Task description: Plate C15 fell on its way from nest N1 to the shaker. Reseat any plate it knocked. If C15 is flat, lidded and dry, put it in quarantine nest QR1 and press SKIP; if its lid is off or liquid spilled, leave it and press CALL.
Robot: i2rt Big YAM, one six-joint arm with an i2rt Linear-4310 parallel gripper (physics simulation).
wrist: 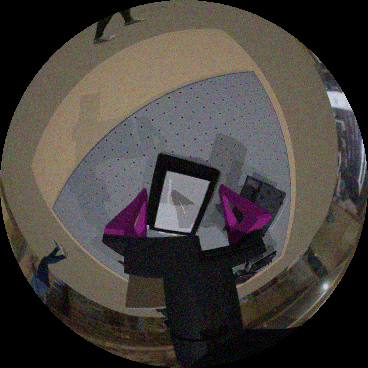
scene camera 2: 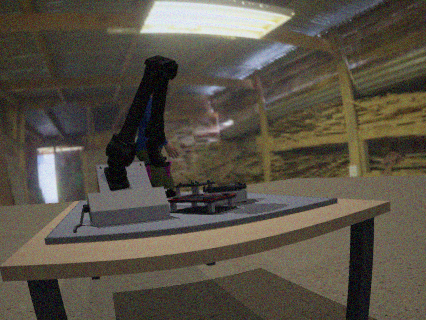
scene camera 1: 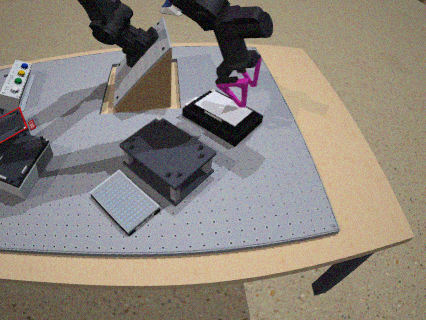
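Where they show: gripper, fingertip midpoint: (wrist: 183, 189) (scene camera 2: 159, 178) (scene camera 1: 248, 96); arm's base, origin of the base link: (wrist: 159, 294) (scene camera 2: 116, 178) (scene camera 1: 143, 47).
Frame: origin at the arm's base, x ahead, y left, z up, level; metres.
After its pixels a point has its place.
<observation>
A pale plate with a grid of wells (scene camera 1: 125, 202) {x 0.444, y -0.102, z -0.095 m} lies flat on the pegboard in scene camera 1; its label and whether a lid is on cannot be made out. A black holder (scene camera 1: 235, 134) {x 0.324, y 0.166, z -0.087 m} (wrist: 155, 187) {x 0.229, y 0.220, z -0.088 m} has a white-topped rectangular piece (scene camera 1: 223, 107) {x 0.241, y 0.165, z -0.074 m} (wrist: 192, 200) {x 0.265, y 0.159, z -0.074 m} inside its rim. My gripper (scene camera 1: 250, 95) {x 0.276, y 0.209, z -0.019 m} (wrist: 183, 189) {x 0.276, y 0.209, z -0.019 m} is open and empty, above the black holder, with one magenta finger to each side of it in the wrist view. The button box (scene camera 1: 16, 82) {x -0.039, y -0.428, z -0.044 m} stands at the far left, with blue, yellow, green and white buttons.
A dark two-level stand (scene camera 1: 167, 150) {x 0.370, y 0.002, z -0.052 m} (wrist: 265, 197) {x 0.391, y 0.053, z -0.052 m} stands between the plate and the black holder. A grey box with a dark top (scene camera 1: 22, 165) {x 0.326, y -0.338, z -0.056 m} and a red-edged frame (scene camera 1: 12, 126) {x 0.153, y -0.407, z -0.071 m} are at the left. The arm's slanted mount (scene camera 1: 150, 75) {x 0.144, y 0.002, z -0.013 m} is at the back.
</observation>
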